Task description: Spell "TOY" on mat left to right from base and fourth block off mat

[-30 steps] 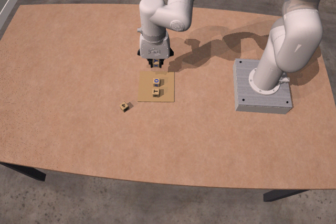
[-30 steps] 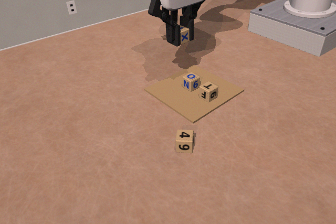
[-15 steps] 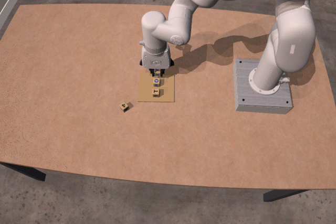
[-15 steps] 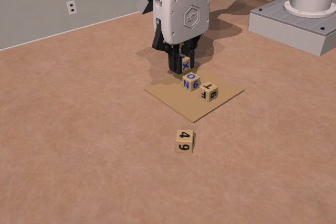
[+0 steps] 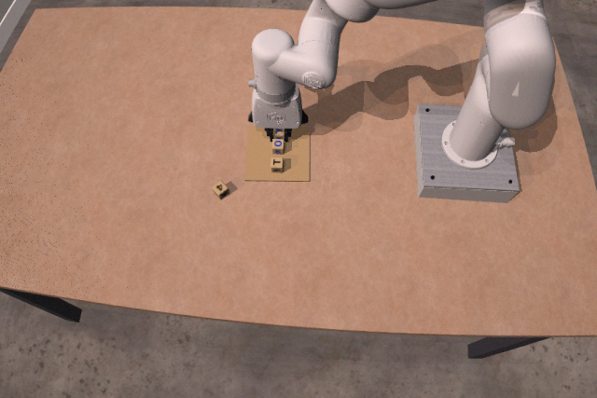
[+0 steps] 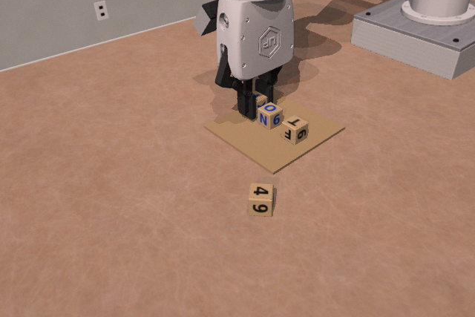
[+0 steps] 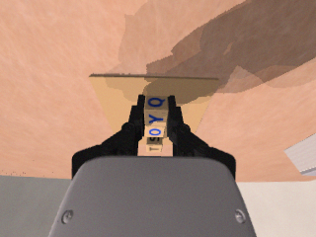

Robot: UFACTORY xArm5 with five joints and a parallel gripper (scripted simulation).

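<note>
My gripper is now 3 cm to the right of the O block and 1 cm above it. Also, from my hand: tan mat: 4 cm to the left, 3 cm below; then T block: 1 cm ahead, 8 cm to the left, 1 cm below.
</note>
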